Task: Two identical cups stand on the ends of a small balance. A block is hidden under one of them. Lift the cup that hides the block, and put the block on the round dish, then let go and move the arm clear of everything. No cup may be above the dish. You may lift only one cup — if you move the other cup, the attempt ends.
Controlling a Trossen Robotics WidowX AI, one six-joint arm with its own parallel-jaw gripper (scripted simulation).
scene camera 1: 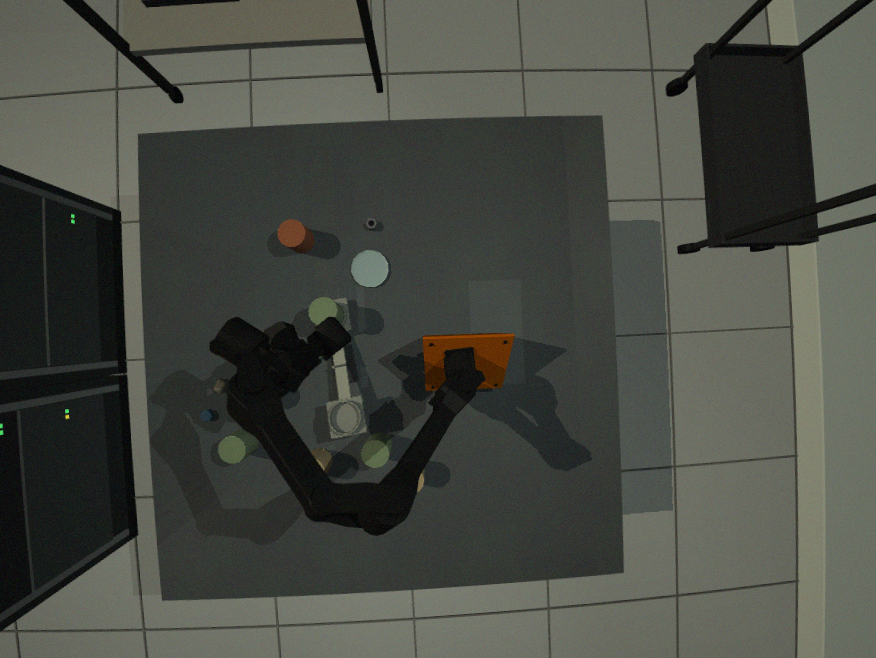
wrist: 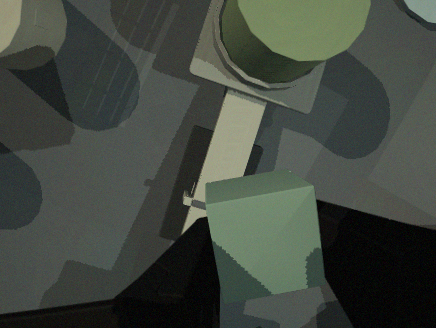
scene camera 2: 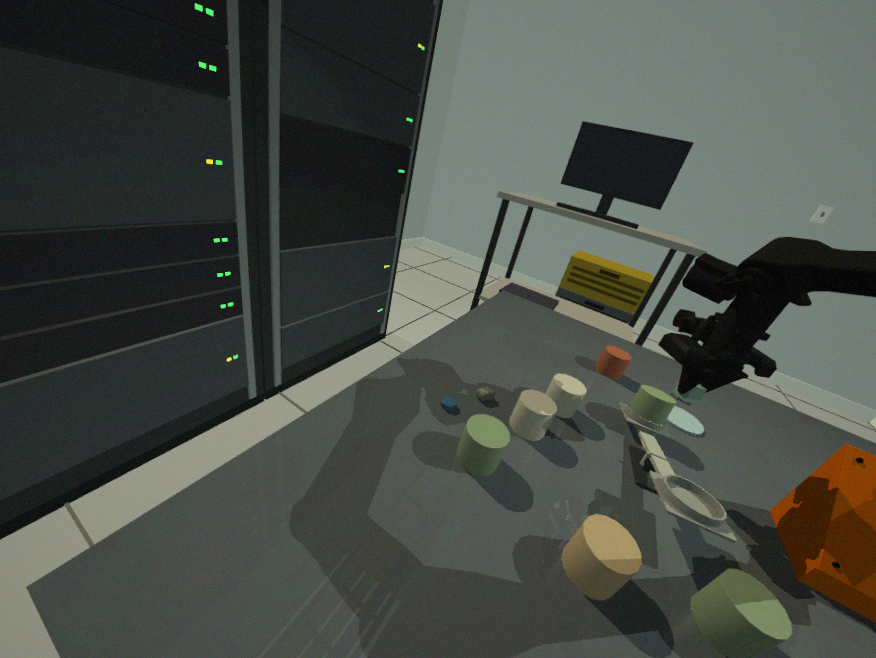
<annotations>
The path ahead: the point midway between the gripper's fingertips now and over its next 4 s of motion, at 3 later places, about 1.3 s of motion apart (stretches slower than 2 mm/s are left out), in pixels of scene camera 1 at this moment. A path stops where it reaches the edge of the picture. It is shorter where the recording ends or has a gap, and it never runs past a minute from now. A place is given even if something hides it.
The gripper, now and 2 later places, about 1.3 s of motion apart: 319, 352; 341, 289; 368, 267
</annotations>
